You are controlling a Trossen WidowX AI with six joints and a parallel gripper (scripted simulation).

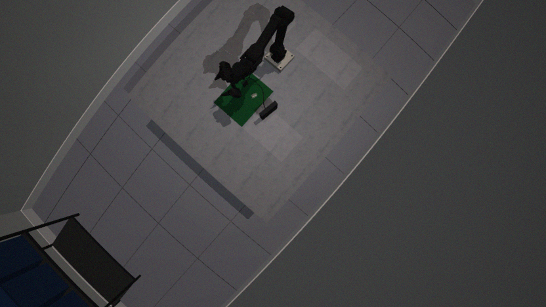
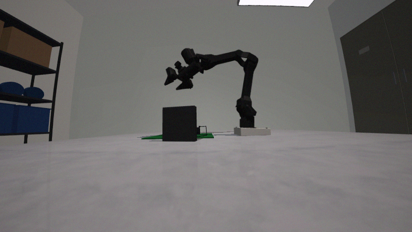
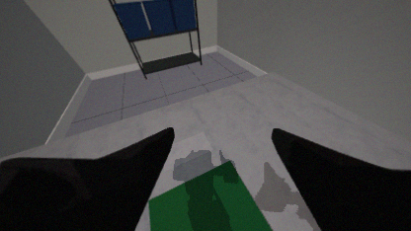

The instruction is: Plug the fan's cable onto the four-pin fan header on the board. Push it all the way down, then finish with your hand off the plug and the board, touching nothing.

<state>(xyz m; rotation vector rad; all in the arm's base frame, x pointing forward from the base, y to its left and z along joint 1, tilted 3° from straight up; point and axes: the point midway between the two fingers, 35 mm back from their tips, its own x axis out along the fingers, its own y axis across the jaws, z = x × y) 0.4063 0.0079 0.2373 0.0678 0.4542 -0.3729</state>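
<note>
My gripper tip is now 15 cm past the black plug, 1 cm to the left of it and 26 cm above it. Round my gripper tip: green board (9 cm behind, 4 cm to the left, 29 cm below); then white four-pin header (14 cm behind, 8 cm to the left, 28 cm below); then black fan (14 cm behind, 22 cm to the left, 22 cm below).
</note>
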